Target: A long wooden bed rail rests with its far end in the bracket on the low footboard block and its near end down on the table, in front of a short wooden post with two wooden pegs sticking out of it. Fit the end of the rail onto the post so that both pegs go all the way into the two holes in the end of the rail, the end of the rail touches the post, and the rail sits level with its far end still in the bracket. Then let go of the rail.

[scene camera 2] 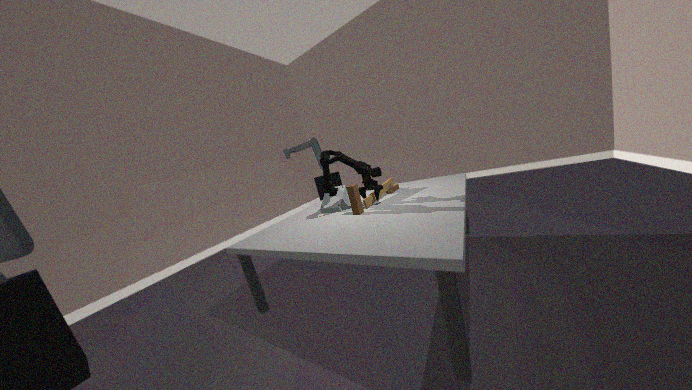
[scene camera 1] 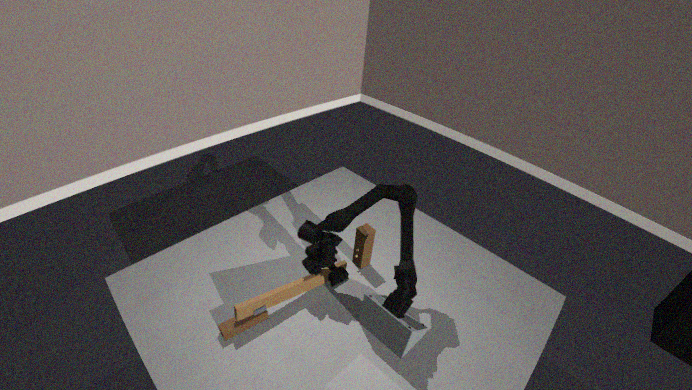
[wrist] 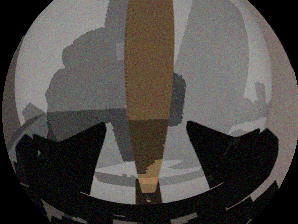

Labels:
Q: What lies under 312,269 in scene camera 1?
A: The gripper.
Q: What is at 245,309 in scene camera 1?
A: A wooden rail.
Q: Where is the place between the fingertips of the gripper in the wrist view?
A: At 146,126

